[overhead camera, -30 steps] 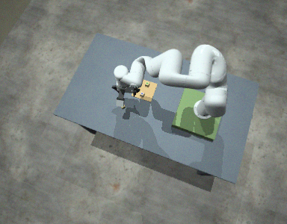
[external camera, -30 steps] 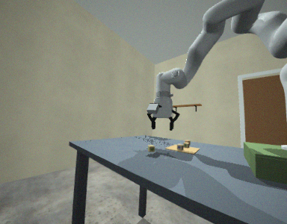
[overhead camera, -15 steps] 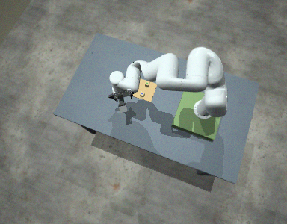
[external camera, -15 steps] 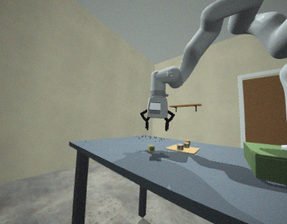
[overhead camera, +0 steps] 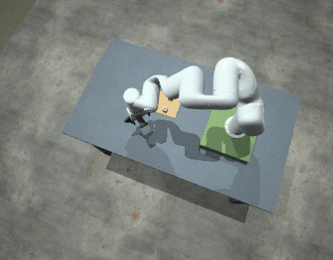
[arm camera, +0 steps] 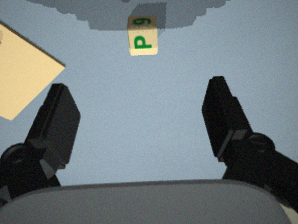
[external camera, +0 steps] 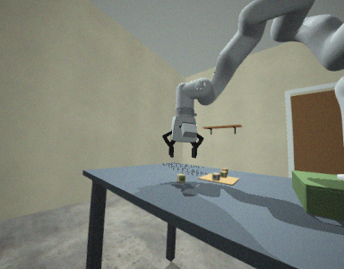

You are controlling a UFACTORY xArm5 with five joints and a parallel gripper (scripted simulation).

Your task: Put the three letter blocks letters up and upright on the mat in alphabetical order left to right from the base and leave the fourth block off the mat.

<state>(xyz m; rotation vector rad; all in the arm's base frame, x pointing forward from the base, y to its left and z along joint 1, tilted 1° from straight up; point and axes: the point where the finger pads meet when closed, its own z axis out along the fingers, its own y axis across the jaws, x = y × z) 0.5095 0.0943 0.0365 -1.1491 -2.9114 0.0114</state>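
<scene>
Right now my hand is 9 cm above the block. Also, from my hand: mat 15 cm to the right, 10 cm below, 10 cm behind.
</scene>
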